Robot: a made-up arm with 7 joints. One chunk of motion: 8 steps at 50 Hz.
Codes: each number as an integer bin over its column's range. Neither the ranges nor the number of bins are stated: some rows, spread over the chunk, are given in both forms.
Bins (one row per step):
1: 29 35 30 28 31 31 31
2: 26 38 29 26 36 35 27
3: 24 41 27 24 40 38 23
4: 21 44 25 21 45 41 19
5: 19 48 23 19 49 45 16
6: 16 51 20 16 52 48 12
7: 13 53 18 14 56 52 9
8: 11 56 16 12 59 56 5
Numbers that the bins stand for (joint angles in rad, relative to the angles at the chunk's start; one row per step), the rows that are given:
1: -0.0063 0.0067 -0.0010 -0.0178 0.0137 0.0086 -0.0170
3: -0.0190 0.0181 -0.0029 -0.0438 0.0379 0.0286 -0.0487
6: -0.0394 0.0371 -0.0073 -0.0959 0.0703 0.0571 -0.0924
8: -0.0521 0.0467 -0.0098 -0.1219 0.0892 0.0800 -0.1202
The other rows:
2: -0.0140 0.0124 -0.0016 -0.0308 0.0271 0.0200 -0.0329
4: -0.0267 0.0238 -0.0041 -0.0633 0.0514 0.0371 -0.0646
5: -0.0317 0.0314 -0.0054 -0.0763 0.0622 0.0486 -0.0765
7: -0.0470 0.0410 -0.0086 -0.1089 0.0811 0.0686 -0.1043

